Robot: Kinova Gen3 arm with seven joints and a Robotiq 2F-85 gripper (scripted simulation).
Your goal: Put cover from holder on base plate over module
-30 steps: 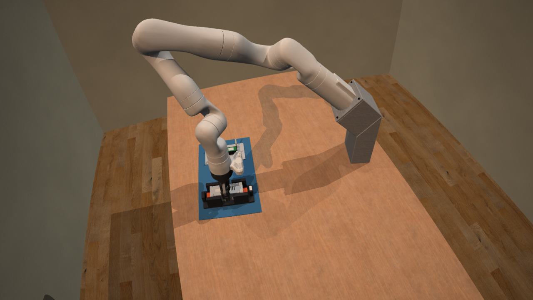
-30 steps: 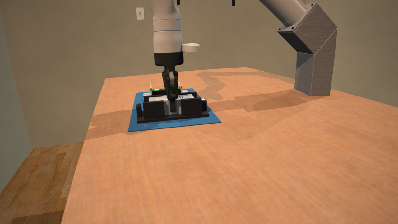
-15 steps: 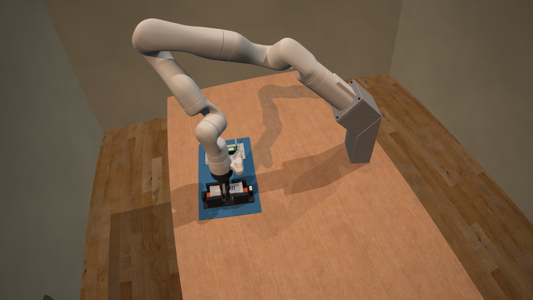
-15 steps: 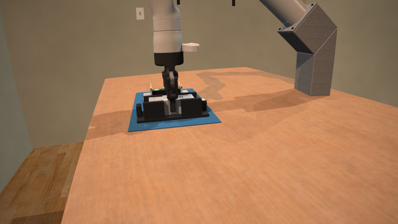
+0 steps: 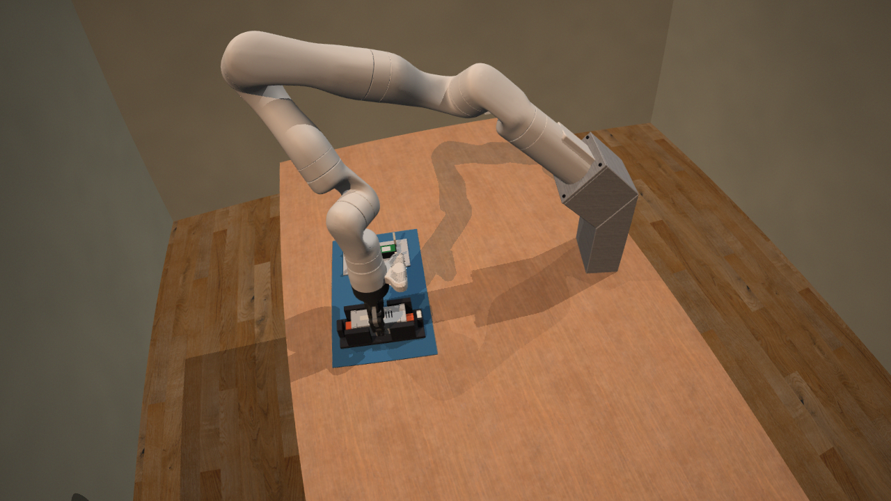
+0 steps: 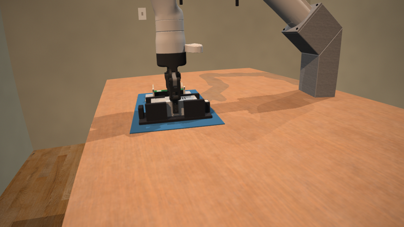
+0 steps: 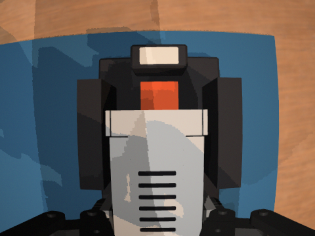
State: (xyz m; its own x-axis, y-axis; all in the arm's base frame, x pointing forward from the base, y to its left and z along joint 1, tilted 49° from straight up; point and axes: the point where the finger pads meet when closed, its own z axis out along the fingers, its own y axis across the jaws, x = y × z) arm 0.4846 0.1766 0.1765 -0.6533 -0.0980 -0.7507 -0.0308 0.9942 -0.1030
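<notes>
My hand is right at the light grey cover.
</notes>
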